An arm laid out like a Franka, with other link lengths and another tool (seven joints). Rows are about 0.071 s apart.
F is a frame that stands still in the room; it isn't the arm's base.
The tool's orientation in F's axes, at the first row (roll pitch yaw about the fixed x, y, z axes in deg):
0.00, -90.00, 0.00
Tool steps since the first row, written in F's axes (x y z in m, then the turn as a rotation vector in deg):
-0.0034, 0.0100, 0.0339, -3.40, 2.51, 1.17
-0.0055, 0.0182, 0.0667, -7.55, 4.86, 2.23
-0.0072, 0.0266, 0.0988, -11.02, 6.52, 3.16
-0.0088, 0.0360, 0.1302, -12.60, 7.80, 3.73
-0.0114, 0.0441, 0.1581, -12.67, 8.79, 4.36
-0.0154, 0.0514, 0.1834, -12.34, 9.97, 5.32
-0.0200, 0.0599, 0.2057, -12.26, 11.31, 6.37
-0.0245, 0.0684, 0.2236, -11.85, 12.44, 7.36
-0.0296, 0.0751, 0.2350, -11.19, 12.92, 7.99
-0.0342, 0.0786, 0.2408, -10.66, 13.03, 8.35
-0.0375, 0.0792, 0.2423, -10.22, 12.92, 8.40
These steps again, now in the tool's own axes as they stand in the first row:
0.0339, 0.0100, 0.0034, 1.17, 2.51, 3.40
0.0667, 0.0182, 0.0055, 2.23, 4.86, 7.55
0.0988, 0.0266, 0.0072, 3.16, 6.52, 11.02
0.1302, 0.0360, 0.0088, 3.73, 7.80, 12.60
0.1581, 0.0441, 0.0114, 4.36, 8.79, 12.67
0.1834, 0.0514, 0.0154, 5.32, 9.97, 12.34
0.2057, 0.0599, 0.0200, 6.37, 11.31, 12.26
0.2236, 0.0684, 0.0245, 7.36, 12.44, 11.85
0.2350, 0.0751, 0.0296, 7.99, 12.92, 11.19
0.2408, 0.0786, 0.0342, 8.35, 13.03, 10.66
0.2423, 0.0792, 0.0375, 8.40, 12.92, 10.22

